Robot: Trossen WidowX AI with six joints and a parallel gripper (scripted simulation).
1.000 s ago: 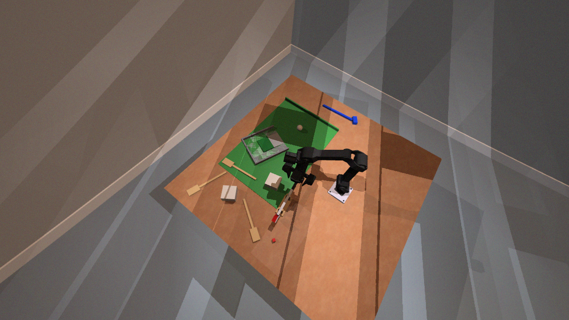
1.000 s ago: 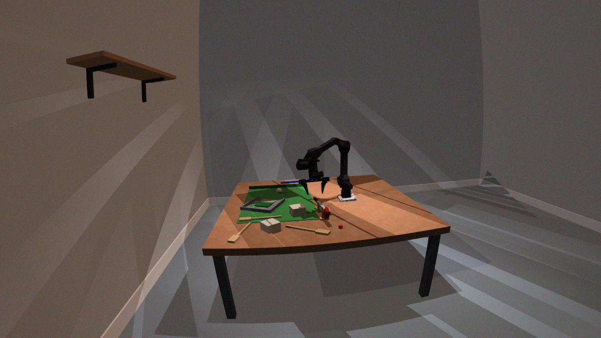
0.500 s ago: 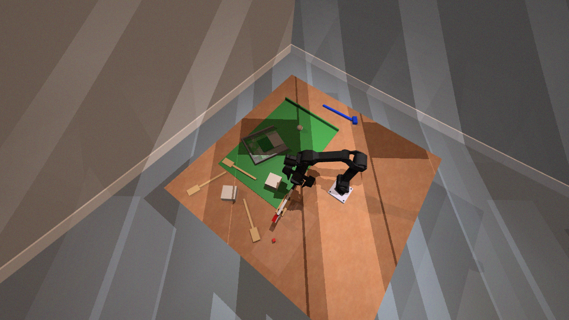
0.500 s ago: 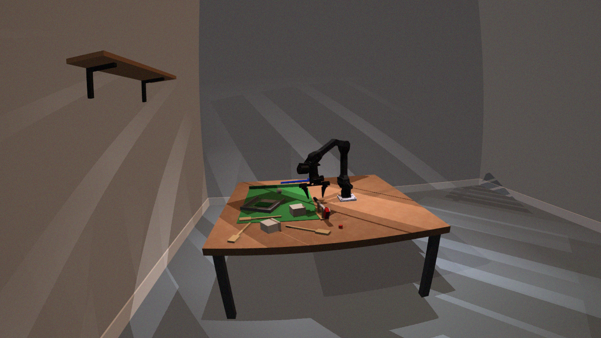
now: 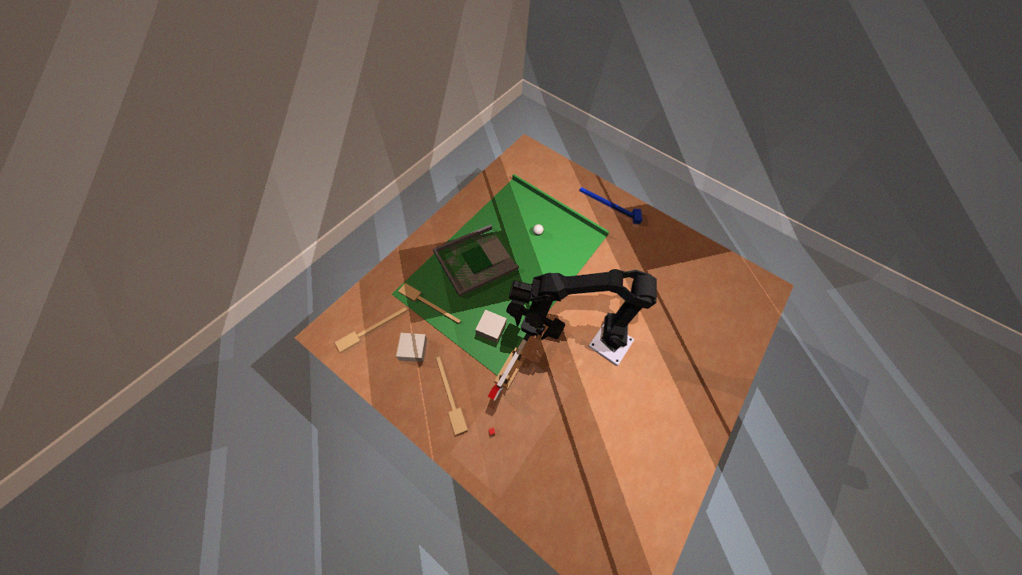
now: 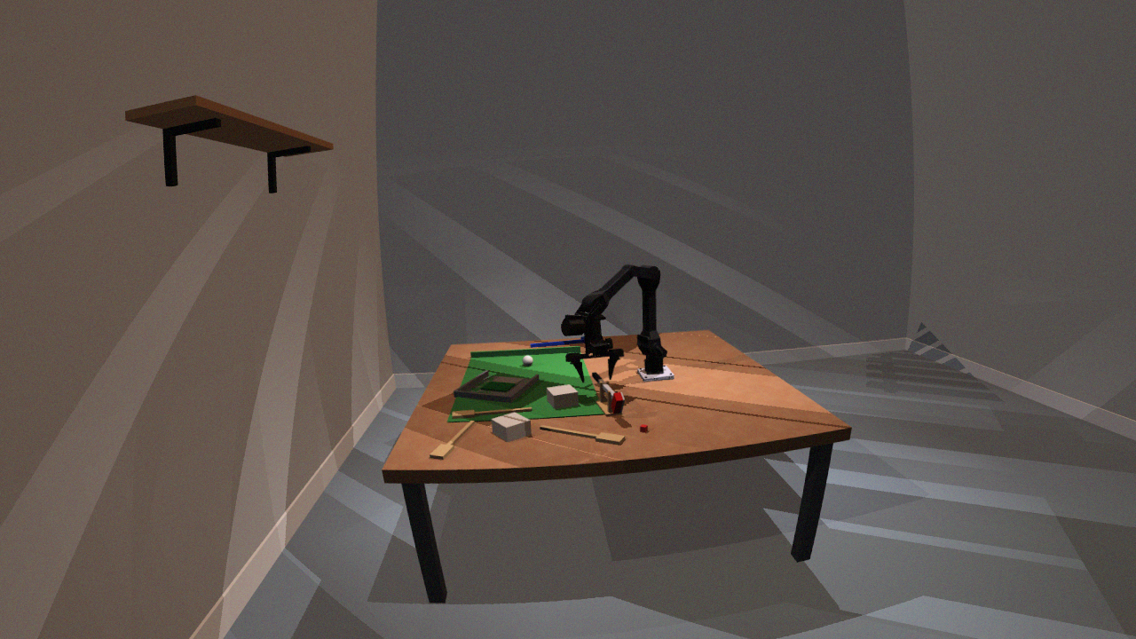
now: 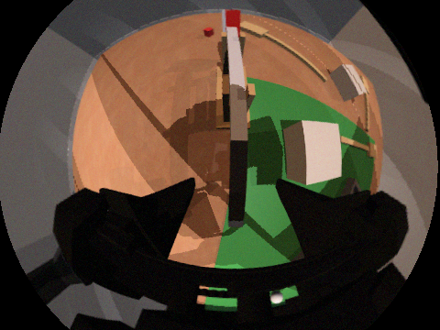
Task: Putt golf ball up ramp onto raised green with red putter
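My gripper tip is now 11 cm to the right of the red putter, 4 cm past it and 1 cm below it. Round my gripper tip: wooden rack: 12 cm to the left, 4 cm behind, 1 cm below; then white golf ball: 34 cm to the right, 30 cm ahead, 3 cm below; then red cube: 29 cm to the left, 15 cm behind, 4 cm below.
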